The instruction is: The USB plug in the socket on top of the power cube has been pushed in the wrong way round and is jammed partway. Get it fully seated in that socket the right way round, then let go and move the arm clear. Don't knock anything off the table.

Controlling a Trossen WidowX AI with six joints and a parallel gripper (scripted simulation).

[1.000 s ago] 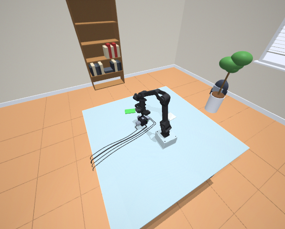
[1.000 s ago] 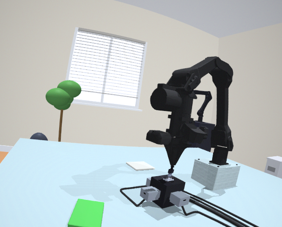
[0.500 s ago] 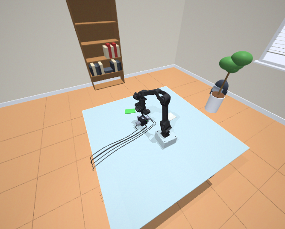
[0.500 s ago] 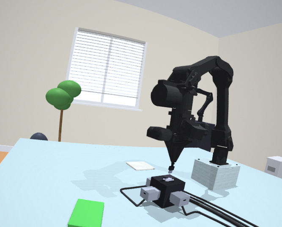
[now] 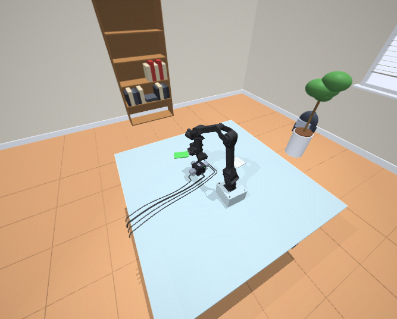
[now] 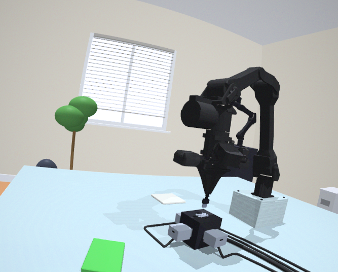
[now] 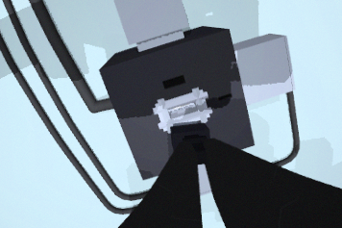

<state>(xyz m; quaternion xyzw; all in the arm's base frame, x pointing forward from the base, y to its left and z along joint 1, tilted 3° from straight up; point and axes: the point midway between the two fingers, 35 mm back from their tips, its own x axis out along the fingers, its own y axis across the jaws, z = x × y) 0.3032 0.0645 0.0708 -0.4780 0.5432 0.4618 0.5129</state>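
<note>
Now: gripper tip 2 cm above the grey USB plug. From my gripper tip the other things lie so: green block (25 cm ahead, 2 cm to the left, 13 cm below); then USB socket (1 cm to the right, 7 cm below); then white flat pad (8 cm behind, 34 cm to the right, 13 cm below).
</note>
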